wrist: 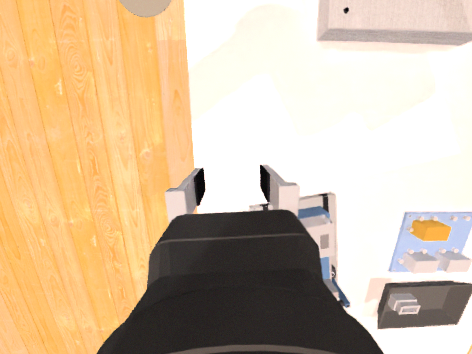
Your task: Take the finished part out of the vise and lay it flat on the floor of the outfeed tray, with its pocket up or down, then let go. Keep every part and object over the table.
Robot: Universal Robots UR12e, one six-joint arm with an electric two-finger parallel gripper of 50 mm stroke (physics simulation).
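Frame: origin at the arm's base, x back, y up, z left, level; metres.
Seen in the pictures: gripper, fingertip midpoint: (232, 178).
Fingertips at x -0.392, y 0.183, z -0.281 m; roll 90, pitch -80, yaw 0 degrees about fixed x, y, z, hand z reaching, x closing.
Offsets run from my fingertips to a thing's top centre. "spot": to the spot under its first point.
My gripper (232, 178) is open and empty, high above the white table near its wooden left border. The vise {dx -0.234, dy -0.129, dz +0.189 m} (320, 230), grey and blue on a grey base, lies below and right of the fingers, partly hidden by the gripper's body. A light grey surface with a small darker square shows on it; I cannot tell whether the finished part is there. The dark outfeed tray {spot: dx -0.346, dy -0.216, dz +0.647 m} (442, 302) is at the lower right. A small grey piece {dx -0.339, dy -0.181, dz +0.503 m} (406, 304) with a rectangular opening is inside its left part.
A blue board {spot: dx -0.193, dy -0.219, dz +0.447 m} (398, 250) with pegs stands behind the tray and bears an orange block {dx -0.121, dy -0.184, dz +0.486 m} (431, 230) and two grey blocks {dx -0.210, dy -0.184, dz +0.496 m} (420, 262) {dx -0.200, dy -0.184, dz +0.585 m} (454, 261). A large grey block (400, 20) is at the upper right. Part of a round grey disc (146, 6) shows at the top left.
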